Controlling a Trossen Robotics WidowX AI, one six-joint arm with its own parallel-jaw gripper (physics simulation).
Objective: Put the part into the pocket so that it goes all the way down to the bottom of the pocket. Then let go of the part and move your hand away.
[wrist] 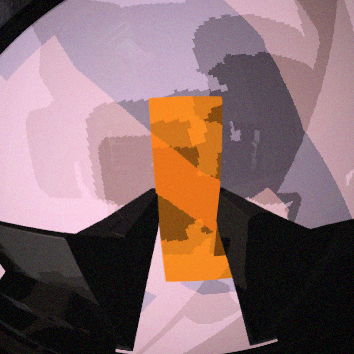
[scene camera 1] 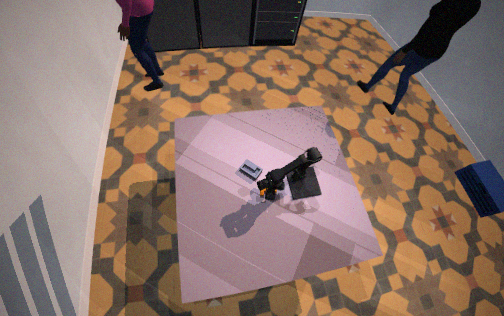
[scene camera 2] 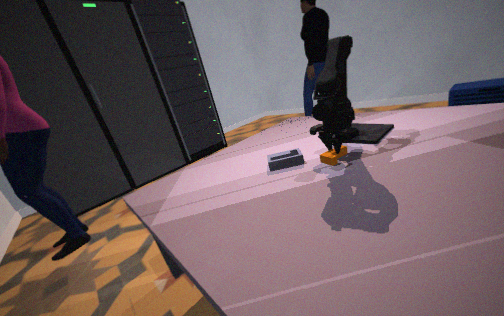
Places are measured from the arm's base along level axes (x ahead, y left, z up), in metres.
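Where they show: gripper, between the fingertips: [wrist: 186, 195] [scene camera 1: 269, 189] [scene camera 2: 334, 152]; arm's base, origin of its link: [scene camera 1: 296, 176].
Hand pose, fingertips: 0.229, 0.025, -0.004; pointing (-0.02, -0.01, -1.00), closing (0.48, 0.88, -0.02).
Note:
Each offset is from my fingertips to the top centre of the thing, as dx, dy, dz. Level surfaces: height alone.
The orange L-shaped part @[+0.011, +0.011, +0.011] [scene camera 1: 262, 192] [scene camera 2: 332, 156] [wrist: 187, 165] is at table level just in front of the arm's base. My gripper [scene camera 1: 268, 190] [scene camera 2: 335, 148] [wrist: 186, 195] points straight down over it, and its two black fingers are shut on the long bar's sides. In the wrist view the fingers press against both edges of the bar. The grey pocket block @[+0.062, -0.184, +0.017] [scene camera 1: 251, 169] [scene camera 2: 286, 159] sits on the pink table @[dz -0.019] [scene camera 1: 225, 238] a short way to the left of the part, with its L-shaped recess open upward and empty.
The arm's black base plate [scene camera 1: 307, 188] [scene camera 2: 371, 131] lies right behind the gripper. Dark server cabinets [scene camera 1: 225, 22] [scene camera 2: 141, 94] stand beyond the table. People walk on the tiled floor, one far left [scene camera 1: 141, 41], one far right [scene camera 1: 395, 72], one behind the arm [scene camera 2: 315, 53].

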